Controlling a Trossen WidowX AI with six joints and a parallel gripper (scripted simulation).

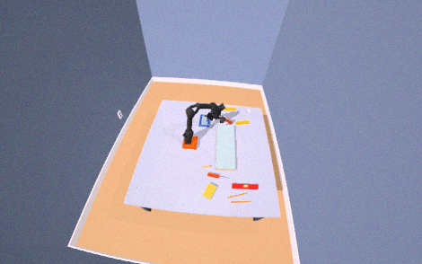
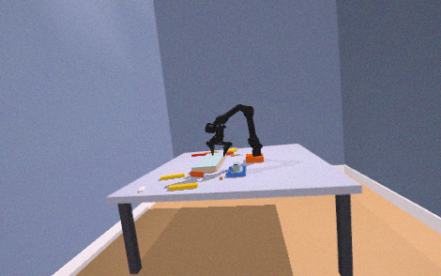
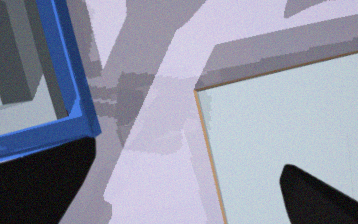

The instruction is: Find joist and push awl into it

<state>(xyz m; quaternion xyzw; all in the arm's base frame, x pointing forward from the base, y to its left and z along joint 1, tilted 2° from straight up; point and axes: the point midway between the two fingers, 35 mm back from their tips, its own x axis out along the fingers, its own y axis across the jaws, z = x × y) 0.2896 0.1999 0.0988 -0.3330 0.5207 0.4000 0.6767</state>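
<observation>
Now: the awl 15 cm behind my gripper tip, 47 cm to the right of it and 10 cm below it. Round my gripper tip: small white bit 44 cm ahead, 29 cm to the left, 10 cm below; then blue tray 12 cm behind, 10 cm to the left, 9 cm below; then stud finder 12 cm behind, 12 cm to the left, 5 cm below.
</observation>
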